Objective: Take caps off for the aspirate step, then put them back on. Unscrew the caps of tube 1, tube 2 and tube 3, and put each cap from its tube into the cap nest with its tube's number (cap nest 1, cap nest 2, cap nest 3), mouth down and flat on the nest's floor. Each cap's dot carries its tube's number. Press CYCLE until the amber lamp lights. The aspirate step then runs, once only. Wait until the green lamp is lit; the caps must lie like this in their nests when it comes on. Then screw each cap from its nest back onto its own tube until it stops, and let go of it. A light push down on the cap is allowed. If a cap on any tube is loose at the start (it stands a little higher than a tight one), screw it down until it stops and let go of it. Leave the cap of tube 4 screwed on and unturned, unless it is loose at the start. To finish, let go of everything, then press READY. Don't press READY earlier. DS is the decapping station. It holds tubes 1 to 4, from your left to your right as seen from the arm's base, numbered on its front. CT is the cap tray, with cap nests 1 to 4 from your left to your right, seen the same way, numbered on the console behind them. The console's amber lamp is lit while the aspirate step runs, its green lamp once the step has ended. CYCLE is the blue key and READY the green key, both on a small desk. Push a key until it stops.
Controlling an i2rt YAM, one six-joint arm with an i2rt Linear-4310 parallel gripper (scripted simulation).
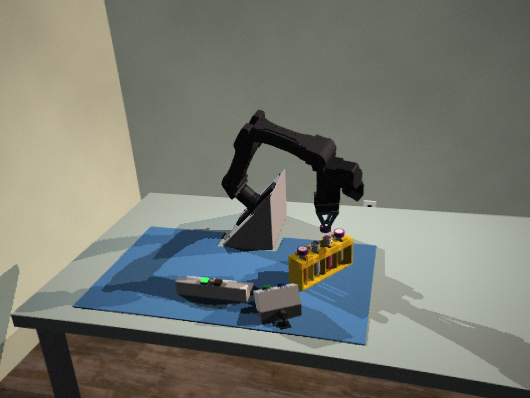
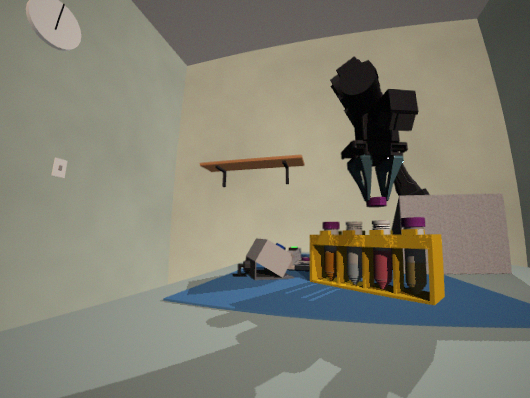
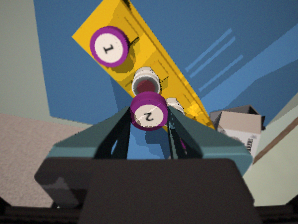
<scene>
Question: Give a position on a small key desk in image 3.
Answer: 244,123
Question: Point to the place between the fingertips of my gripper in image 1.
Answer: At 325,227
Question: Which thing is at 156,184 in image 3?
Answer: My gripper.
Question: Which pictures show my gripper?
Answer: Image 1, image 2 and image 3: all of them.
</scene>
